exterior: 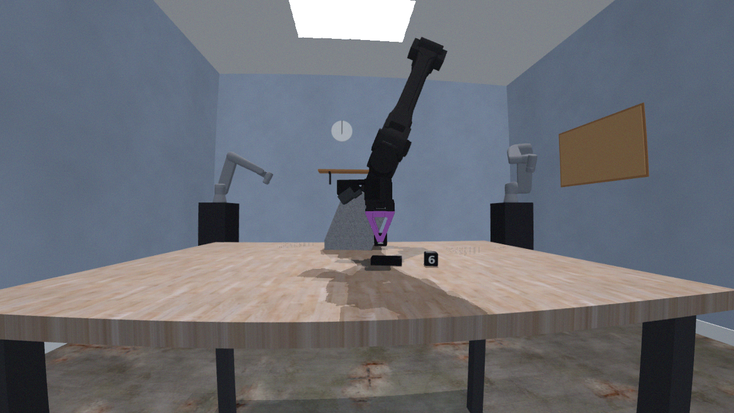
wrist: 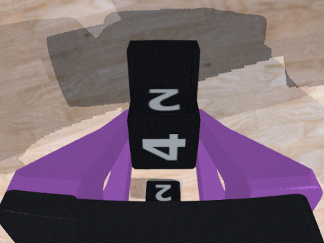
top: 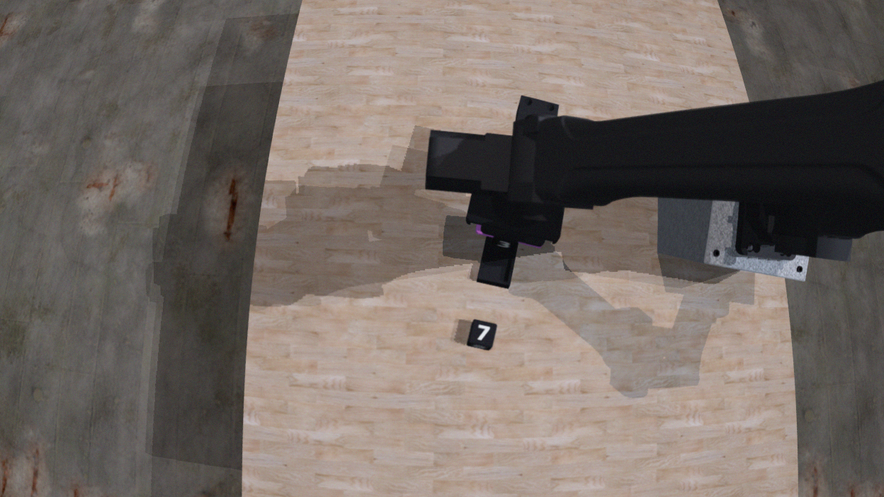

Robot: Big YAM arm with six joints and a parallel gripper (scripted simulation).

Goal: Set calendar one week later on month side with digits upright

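Now: hand 5 cm above the black tray and 1 cm to the right of it. The rest, counted from my hand: black cube: 12 cm to the left, 5 cm below, 2 cm ahead.
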